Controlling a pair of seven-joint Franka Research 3 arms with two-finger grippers.
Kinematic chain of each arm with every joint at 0, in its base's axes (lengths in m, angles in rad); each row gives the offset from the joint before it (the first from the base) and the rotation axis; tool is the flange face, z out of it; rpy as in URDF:
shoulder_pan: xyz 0 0 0.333 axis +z
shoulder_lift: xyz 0 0 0 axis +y
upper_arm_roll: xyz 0 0 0.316 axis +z
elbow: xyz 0.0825 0 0 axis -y
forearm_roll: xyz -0.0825 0 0.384 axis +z
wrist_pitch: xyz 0 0 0 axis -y
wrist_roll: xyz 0.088 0 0 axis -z
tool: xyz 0 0 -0.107 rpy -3.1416 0 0
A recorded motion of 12 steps. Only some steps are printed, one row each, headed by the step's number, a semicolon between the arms.
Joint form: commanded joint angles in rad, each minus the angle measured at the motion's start. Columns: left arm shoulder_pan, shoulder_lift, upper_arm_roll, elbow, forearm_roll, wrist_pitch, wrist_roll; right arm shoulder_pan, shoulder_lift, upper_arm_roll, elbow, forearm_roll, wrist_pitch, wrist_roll.
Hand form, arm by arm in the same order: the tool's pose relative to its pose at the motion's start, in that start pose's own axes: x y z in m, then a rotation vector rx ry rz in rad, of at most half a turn. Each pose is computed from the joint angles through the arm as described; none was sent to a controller.
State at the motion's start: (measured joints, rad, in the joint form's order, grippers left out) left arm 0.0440 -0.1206 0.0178 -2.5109 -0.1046 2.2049 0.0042; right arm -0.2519 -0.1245 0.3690 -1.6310 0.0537 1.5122 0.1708
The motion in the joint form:
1: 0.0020 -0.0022 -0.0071 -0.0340 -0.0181 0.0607 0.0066; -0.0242 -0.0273 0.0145 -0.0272 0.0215 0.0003 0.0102
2: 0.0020 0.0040 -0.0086 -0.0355 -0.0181 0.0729 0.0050; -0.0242 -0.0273 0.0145 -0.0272 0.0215 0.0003 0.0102
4: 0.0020 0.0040 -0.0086 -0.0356 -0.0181 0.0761 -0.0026; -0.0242 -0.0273 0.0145 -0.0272 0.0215 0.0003 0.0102
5: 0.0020 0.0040 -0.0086 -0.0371 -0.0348 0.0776 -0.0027; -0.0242 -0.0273 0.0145 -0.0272 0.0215 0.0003 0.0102
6: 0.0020 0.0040 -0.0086 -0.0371 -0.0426 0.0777 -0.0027; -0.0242 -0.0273 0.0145 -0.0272 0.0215 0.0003 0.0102
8: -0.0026 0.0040 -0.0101 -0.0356 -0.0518 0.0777 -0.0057; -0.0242 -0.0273 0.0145 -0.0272 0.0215 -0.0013 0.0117
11: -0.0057 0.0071 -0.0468 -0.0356 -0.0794 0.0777 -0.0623; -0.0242 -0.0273 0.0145 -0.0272 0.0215 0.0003 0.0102
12: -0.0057 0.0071 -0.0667 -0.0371 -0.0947 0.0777 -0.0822; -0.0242 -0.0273 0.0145 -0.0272 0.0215 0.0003 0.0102
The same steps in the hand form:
1: -0.0031 0.0008 0.0089 -0.0101 0.0289 -0.0026; -0.0077 0.0007 0.0004 0.0092 -0.0037 0.0202
2: -0.0019 0.0011 0.0111 -0.0090 0.0333 -0.0035; -0.0077 0.0007 0.0004 0.0092 -0.0037 0.0202
4: -0.0016 0.0011 0.0109 -0.0091 0.0364 -0.0111; -0.0077 0.0007 0.0004 0.0092 -0.0037 0.0202
5: -0.0019 0.0014 0.0114 -0.0218 0.0364 -0.0221; -0.0077 0.0007 0.0004 0.0092 -0.0037 0.0202
6: -0.0019 0.0016 0.0114 -0.0278 0.0366 -0.0270; -0.0077 0.0007 0.0004 0.0092 -0.0037 0.0202
8: -0.0016 0.0045 0.0109 -0.0339 0.0375 -0.0298; -0.0079 0.0007 0.0005 0.0089 -0.0053 0.0217
11: -0.0031 0.0218 0.0138 -0.0448 0.0298 -0.0663; -0.0077 0.0007 0.0004 0.0092 -0.0037 0.0202
12: -0.0046 0.0303 0.0154 -0.0509 0.0258 -0.0771; -0.0077 0.0007 0.0004 0.0092 -0.0037 0.0202

